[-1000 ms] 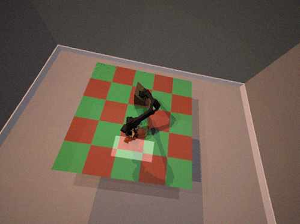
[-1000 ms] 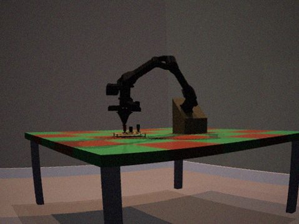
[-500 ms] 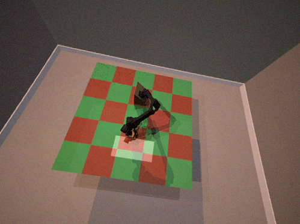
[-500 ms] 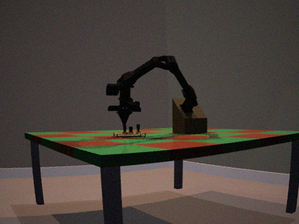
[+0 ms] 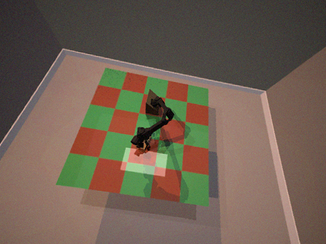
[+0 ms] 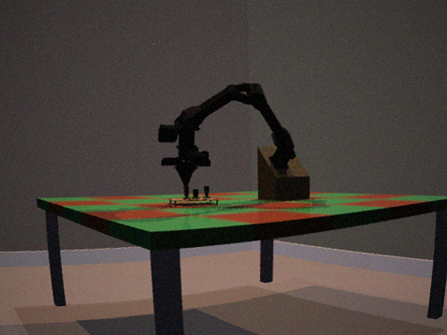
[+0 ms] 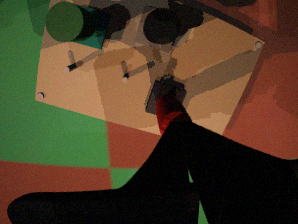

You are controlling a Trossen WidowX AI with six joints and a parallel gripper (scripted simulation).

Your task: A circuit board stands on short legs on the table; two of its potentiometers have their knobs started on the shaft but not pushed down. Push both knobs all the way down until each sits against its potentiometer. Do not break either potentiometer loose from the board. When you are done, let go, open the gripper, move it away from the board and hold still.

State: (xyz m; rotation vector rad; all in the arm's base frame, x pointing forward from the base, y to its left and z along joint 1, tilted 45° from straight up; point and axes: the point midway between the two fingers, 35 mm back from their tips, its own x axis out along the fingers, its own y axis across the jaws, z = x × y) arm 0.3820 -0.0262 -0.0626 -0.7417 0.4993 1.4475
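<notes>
My gripper tip is 2 cm above the red knob. Round my gripper tip: green knob (5 cm to the left, 5 cm behind, 2 cm below).
</notes>
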